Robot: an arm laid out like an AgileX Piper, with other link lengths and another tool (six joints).
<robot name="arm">
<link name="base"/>
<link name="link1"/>
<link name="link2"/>
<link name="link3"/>
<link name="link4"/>
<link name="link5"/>
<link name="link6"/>
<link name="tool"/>
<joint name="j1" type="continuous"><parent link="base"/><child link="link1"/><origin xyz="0 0 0.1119"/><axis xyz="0 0 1"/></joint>
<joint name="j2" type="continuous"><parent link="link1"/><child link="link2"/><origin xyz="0 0 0" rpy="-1.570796 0 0"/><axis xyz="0 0 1"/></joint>
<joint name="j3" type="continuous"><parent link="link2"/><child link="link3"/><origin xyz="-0.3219 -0.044 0"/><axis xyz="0 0 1"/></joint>
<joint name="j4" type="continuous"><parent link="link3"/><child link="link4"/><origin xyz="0.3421 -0.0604 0" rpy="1.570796 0 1.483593"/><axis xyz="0 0 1"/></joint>
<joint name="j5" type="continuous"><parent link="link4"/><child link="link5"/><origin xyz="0 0 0" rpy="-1.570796 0 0"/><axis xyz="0 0 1"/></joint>
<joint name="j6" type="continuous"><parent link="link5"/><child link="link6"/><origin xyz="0 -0.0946 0" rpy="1.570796 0 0"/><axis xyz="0 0 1"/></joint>
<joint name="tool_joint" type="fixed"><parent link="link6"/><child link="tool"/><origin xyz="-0.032 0.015 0.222" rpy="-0.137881 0 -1.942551"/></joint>
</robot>
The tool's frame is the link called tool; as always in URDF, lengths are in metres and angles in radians. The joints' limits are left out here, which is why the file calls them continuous.
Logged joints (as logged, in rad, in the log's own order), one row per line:
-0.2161 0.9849 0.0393 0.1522 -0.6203 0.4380
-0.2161 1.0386 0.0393 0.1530 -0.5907 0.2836
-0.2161 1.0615 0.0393 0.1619 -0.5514 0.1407
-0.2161 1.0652 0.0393 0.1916 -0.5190 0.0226
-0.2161 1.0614 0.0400 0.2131 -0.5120 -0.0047
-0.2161 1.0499 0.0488 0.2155 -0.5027 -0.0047
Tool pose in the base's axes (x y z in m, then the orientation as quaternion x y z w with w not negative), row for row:
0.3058 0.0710 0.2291 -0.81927 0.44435 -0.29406 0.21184
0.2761 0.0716 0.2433 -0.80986 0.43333 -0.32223 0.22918
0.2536 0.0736 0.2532 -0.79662 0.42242 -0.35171 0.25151
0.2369 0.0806 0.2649 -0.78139 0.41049 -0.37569 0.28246
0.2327 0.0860 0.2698 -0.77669 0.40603 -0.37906 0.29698
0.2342 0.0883 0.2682 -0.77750 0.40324 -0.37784 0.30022
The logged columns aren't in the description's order. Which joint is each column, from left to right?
Columns, left to right: j6, j5, j1, j4, j3, j2.
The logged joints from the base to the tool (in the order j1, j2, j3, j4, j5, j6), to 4 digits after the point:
0.0393 0.4380 -0.6203 0.1522 0.9849 -0.2161
0.0393 0.2836 -0.5907 0.1530 1.0386 -0.2161
0.0393 0.1407 -0.5514 0.1619 1.0615 -0.2161
0.0393 0.0226 -0.5190 0.1916 1.0652 -0.2161
0.0400 -0.0047 -0.5120 0.2131 1.0614 -0.2161
0.0488 -0.0047 -0.5027 0.2155 1.0499 -0.2161

